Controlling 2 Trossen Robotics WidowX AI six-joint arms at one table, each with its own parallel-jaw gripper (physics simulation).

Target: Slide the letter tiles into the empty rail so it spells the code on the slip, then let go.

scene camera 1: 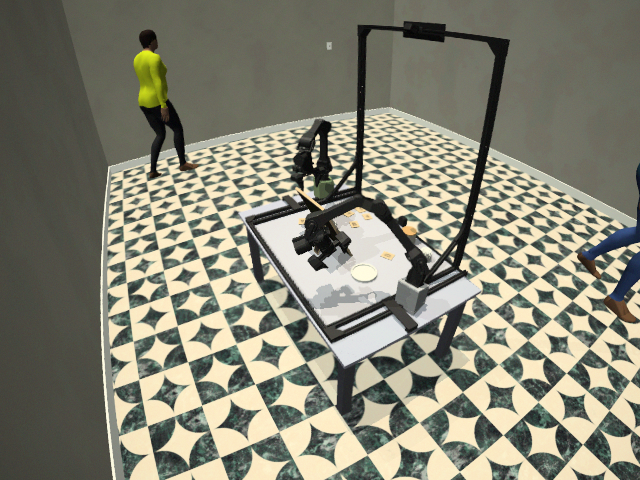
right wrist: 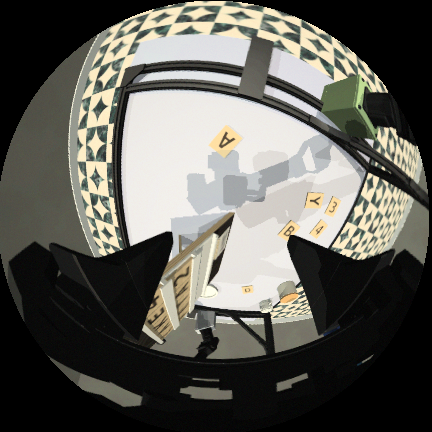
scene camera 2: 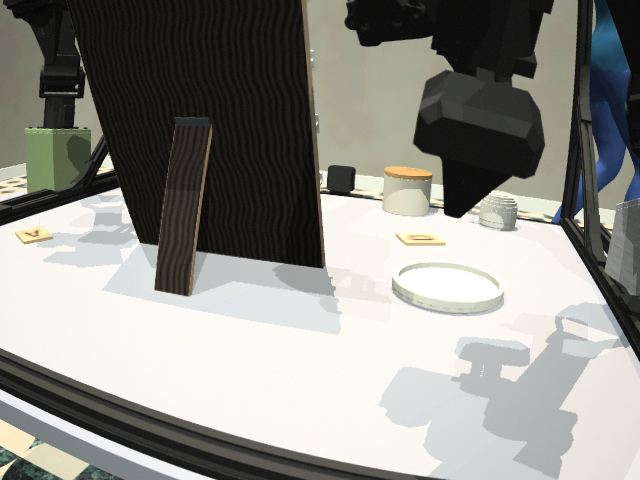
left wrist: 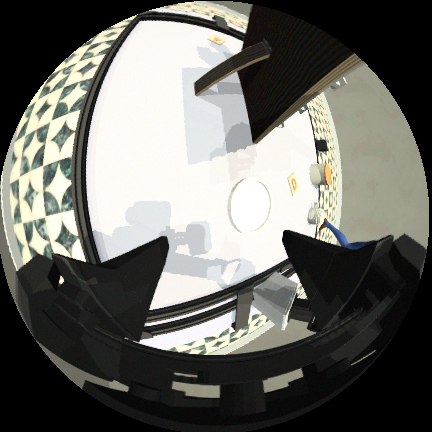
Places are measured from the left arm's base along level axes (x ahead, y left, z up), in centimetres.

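Pixels of known places: left gripper, fingertip midpoint: (scene camera 1: 335, 260) (scene camera 2: 457, 172) (left wrist: 226, 239); right gripper, fingertip midpoint: (scene camera 1: 309, 189) (right wrist: 232, 239) (scene camera 2: 71, 66); left arm's base, link origin: (scene camera 1: 414, 282) (right wrist: 205, 329) (left wrist: 291, 307); right arm's base, link origin: (scene camera 1: 323, 178) (right wrist: 370, 107) (scene camera 2: 57, 128).
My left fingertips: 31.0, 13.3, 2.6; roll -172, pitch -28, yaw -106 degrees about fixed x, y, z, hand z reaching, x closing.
Note:
Ahead of a thing's pixels: the offset from my left fingertips to its top centre, as dx, dy, dz. "spot": to the spot under its first point.
A large dark board @(spot: +18.0, -15.8, -1.9) (scene camera 2: 232, 155) (left wrist: 295, 60) leans on a rear strut. Its front, seen obliquely in the right wrist view, has pale rails and lettered tiles; the code is unreadable. Loose tile A @(+48.6, -25.4, -14.1) (right wrist: 226, 141) (scene camera 2: 34, 235) (left wrist: 216, 39) lies flat. Tiles Y @(+34.7, -49.2, -14.1) (right wrist: 314, 200), 3 (right wrist: 332, 206), B @(+25.3, -42.8, -14.1) (right wrist: 289, 230) and 4 @(+25.0, -54.2, -14.1) (right wrist: 318, 229) lie grouped; tile D @(-4.8, -32.9, -14.1) (right wrist: 247, 289) (scene camera 2: 420, 238) (left wrist: 293, 184) lies near a dish. My right gripper (right wrist: 232, 239) is open and empty, above the table near the board. My left gripper (left wrist: 226, 239) (scene camera 1: 334, 254) is open and empty, above the table, away from the tiles.
The round white dish @(-4.4, -14.4, -13.1) (scene camera 2: 447, 306) (left wrist: 229, 206) is near tile D. An orange-lidded jar @(-5.4, -50.5, -7.8) (scene camera 2: 406, 196) (left wrist: 320, 175), a ribbed pot @(-18.9, -44.1, -9.1) (scene camera 2: 497, 210) (left wrist: 315, 216) and a small black box (scene camera 2: 341, 178) stand along the far edge. The board's strut (scene camera 2: 178, 232) reaches the table behind it.

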